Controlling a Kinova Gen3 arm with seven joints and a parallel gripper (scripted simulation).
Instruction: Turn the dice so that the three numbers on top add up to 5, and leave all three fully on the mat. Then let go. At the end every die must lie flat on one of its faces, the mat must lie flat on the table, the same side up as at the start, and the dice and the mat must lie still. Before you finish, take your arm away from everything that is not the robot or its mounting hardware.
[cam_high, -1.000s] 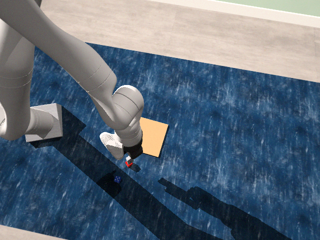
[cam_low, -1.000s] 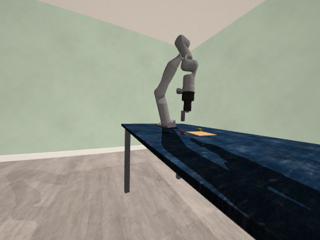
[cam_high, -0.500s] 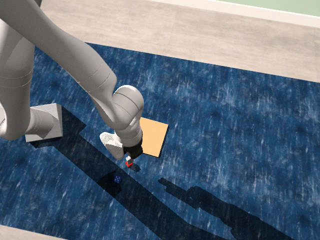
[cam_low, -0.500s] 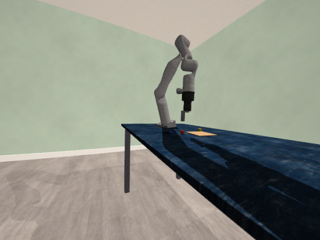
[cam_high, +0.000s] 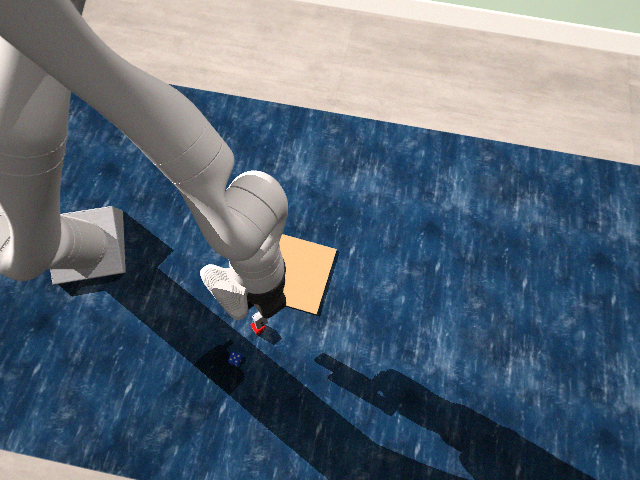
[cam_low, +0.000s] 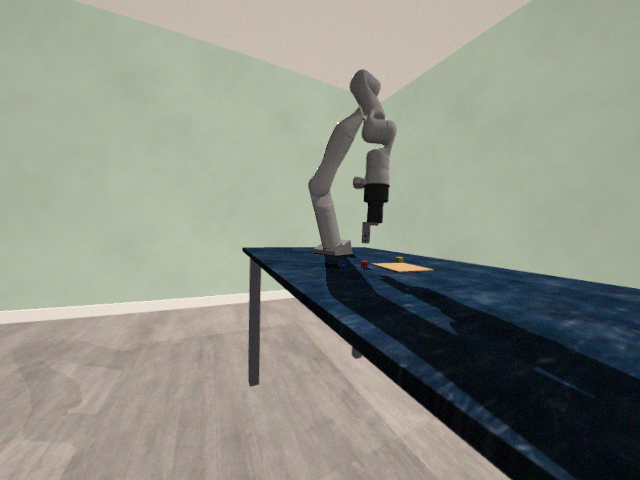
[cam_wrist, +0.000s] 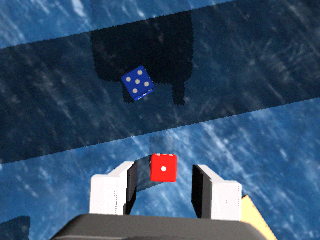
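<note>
Now: hand 90 mm above the red die. Also, from my hand: blue die (90 mm below, 70 mm to the right, 20 mm behind); tan mat (130 mm to the left, 90 mm below, 30 mm ahead); yellow die (210 mm to the left, 90 mm below, 70 mm behind).
</note>
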